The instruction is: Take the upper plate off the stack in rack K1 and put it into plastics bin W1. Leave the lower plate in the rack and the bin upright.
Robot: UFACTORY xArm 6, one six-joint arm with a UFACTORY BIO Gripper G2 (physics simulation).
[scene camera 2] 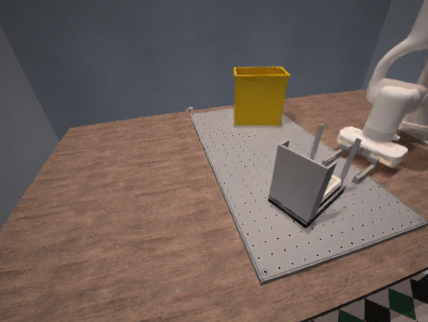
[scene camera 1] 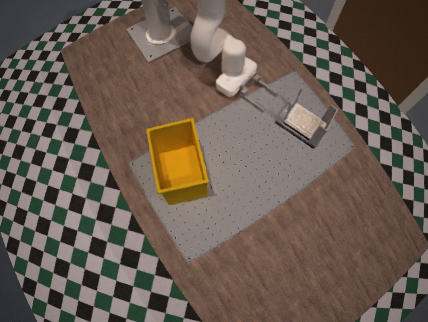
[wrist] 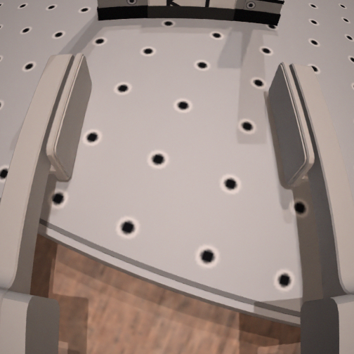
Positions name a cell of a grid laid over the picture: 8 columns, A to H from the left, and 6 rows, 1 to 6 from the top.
A yellow plastics bin W1 shows in scene camera 2 (E2) and in scene camera 1 (D4); in the wrist view it is out of frame.
